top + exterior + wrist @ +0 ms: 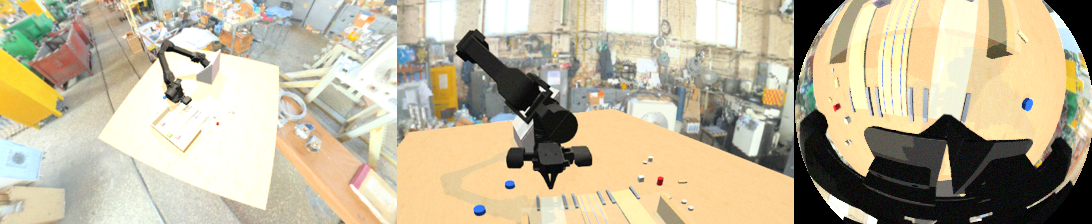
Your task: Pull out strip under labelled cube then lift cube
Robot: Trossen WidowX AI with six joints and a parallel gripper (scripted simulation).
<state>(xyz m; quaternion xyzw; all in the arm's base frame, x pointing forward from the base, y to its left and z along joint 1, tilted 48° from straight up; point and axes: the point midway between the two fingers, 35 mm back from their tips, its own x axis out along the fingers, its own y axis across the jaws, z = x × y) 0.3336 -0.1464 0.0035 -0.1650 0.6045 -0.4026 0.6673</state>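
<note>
Now: gripper tip 9 cm short of the pale strip, 5 cm above it and 3 cm to the left of it.
</note>
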